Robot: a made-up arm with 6 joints. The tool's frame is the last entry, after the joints. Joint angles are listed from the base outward. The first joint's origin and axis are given. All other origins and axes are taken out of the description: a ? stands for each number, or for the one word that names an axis. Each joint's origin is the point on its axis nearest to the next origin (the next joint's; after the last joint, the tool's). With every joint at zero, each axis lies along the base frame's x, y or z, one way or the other. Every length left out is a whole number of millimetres.
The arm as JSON. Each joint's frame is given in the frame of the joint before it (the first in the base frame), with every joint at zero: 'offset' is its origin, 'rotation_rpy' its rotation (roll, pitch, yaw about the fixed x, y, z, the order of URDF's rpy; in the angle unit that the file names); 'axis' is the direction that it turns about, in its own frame. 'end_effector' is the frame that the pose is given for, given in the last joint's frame.
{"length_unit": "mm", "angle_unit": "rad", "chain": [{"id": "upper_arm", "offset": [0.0, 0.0, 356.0], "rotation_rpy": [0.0, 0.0, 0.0], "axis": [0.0, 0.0, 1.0]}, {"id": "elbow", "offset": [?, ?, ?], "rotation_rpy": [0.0, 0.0, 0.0], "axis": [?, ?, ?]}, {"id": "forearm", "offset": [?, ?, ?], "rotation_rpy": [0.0, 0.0, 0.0], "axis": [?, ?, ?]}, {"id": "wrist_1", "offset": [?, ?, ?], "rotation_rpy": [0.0, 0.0, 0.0], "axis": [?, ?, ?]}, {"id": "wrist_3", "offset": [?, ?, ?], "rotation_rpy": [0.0, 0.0, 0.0], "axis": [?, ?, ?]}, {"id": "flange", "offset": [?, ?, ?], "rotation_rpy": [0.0, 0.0, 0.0], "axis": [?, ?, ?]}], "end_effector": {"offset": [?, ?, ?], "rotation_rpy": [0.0, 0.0, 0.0]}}
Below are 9 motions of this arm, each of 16 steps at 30 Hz.
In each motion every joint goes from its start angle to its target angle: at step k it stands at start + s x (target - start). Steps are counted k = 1, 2, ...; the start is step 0. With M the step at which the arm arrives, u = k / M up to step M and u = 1 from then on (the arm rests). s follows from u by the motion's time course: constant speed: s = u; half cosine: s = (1 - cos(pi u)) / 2; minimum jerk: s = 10 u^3 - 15 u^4 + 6 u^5.
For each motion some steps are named. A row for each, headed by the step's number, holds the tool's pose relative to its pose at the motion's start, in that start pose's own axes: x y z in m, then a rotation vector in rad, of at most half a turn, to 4 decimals.
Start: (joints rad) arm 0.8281 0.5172 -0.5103 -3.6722 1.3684 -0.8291
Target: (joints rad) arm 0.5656 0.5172 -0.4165 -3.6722 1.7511 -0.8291
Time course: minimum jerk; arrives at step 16
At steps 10, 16:
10: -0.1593 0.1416 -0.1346 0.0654 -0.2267 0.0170
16: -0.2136 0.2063 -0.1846 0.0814 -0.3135 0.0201

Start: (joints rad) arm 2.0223 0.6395 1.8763 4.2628 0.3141 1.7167
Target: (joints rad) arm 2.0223 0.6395 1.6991 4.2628 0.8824 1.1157
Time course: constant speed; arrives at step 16
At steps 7, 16:
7: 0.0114 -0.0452 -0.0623 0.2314 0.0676 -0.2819
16: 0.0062 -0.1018 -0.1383 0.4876 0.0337 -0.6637

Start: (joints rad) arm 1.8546 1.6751 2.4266 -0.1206 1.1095 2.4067
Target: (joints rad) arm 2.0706 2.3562 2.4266 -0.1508 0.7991 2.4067
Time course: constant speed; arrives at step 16
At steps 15, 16:
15: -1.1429 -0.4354 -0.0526 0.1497 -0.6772 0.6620
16: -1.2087 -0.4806 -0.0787 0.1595 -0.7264 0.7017

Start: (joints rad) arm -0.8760 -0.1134 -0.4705 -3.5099 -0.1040 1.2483
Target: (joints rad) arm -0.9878 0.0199 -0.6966 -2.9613 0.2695 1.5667
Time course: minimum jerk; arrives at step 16
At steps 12, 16:
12: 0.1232 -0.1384 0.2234 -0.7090 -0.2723 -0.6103
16: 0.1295 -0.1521 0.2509 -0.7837 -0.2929 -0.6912

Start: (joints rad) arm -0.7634 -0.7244 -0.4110 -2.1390 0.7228 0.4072
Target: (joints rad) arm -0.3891 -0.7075 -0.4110 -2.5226 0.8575 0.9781
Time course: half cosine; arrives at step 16
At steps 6, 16:
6: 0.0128 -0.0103 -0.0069 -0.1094 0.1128 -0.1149
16: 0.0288 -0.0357 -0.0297 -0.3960 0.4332 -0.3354

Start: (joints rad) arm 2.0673 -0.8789 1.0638 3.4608 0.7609 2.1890
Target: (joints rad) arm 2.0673 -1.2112 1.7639 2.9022 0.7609 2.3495
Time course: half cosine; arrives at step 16
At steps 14, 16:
14: -1.1302 0.0128 0.3244 0.2513 -0.4086 0.9599
16: -1.1767 0.0011 0.3239 0.2521 -0.4246 1.0008

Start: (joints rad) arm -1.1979 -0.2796 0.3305 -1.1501 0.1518 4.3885
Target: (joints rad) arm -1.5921 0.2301 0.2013 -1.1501 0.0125 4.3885
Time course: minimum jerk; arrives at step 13
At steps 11, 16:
11: 0.4430 0.3226 0.8835 -0.1742 -0.6755 0.1841
16: 0.4457 0.3414 0.9101 -0.1745 -0.6955 0.1915

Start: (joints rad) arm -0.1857 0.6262 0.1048 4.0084 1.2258 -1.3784
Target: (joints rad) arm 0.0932 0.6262 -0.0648 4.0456 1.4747 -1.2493
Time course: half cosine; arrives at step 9
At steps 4, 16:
4: -0.1044 -0.0580 0.1499 -0.1869 0.0226 0.0793
16: -0.2465 -0.1010 0.3706 -0.4410 0.0825 0.2039

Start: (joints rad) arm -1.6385 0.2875 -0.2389 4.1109 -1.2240 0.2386
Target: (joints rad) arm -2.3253 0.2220 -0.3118 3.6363 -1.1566 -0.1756
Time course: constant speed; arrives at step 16
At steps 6, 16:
6: -0.2885 0.1733 0.0968 0.1302 -0.2505 0.3007
16: -0.8231 0.3737 0.0756 0.2620 -0.5032 0.9048

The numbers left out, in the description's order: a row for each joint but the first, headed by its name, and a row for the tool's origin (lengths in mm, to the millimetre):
elbow: xyz 190.0 0.0 0.0, axis 0.0 1.0 0.0
forearm: xyz 0.0 0.0 1387.0, axis 0.0 -1.0 0.0
wrist_1: xyz 679.0 0.0 155.0, axis -1.0 0.0 0.0
wrist_3: xyz 0.0 0.0 0.0, axis 0.0 -1.0 0.0
flange: xyz 125.0 0.0 0.0, axis -1.0 0.0 0.0
tool: xyz 0.0 0.0 0.0

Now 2 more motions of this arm.
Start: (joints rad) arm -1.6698 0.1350 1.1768 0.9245 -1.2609 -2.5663
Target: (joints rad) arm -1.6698 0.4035 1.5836 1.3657 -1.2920 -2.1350
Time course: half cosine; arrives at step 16
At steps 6, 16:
6: 0.0540 -0.0283 -0.0400 -0.1397 -0.0732 0.1210
16: 0.1606 -0.1221 -0.1015 -0.4299 -0.3093 0.3442

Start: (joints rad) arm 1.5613 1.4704 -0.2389 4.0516 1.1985 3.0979
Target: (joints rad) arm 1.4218 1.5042 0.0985 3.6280 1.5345 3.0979
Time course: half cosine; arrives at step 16
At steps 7, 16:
7: 0.0189 -0.1016 -0.0137 0.1508 0.0565 0.1874
16: 0.0535 -0.2467 -0.0492 0.3077 0.1143 0.5028

